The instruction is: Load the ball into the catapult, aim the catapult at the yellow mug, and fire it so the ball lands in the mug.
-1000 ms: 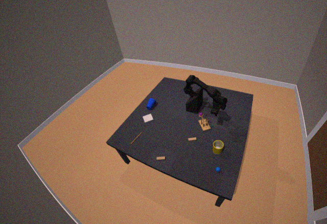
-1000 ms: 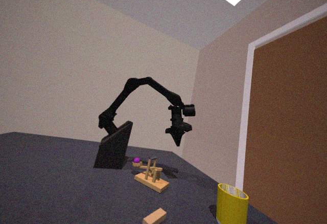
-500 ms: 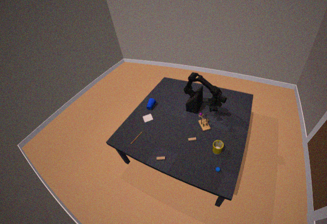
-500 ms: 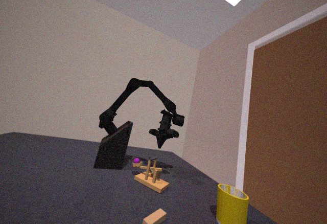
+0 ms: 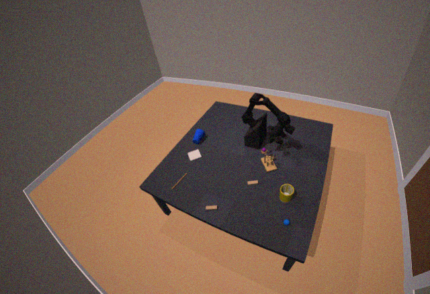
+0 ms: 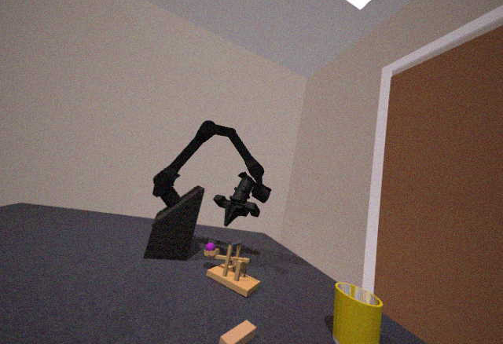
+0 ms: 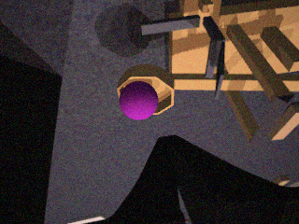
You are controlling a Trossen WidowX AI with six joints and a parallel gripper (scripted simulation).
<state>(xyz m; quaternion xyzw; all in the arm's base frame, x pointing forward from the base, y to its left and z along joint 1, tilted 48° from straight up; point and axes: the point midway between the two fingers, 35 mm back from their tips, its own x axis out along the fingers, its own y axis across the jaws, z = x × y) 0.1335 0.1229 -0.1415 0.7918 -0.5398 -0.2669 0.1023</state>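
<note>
The purple ball is 20 mm ahead of my gripper tip, 40 mm to the right of it and 70 mm below it. Round my gripper tip: blue ball: 530 mm ahead, 280 mm to the left, 110 mm below; yellow mug: 350 mm ahead, 220 mm to the left, 100 mm below; catapult: 60 mm ahead, 10 mm to the left, 80 mm below.
</note>
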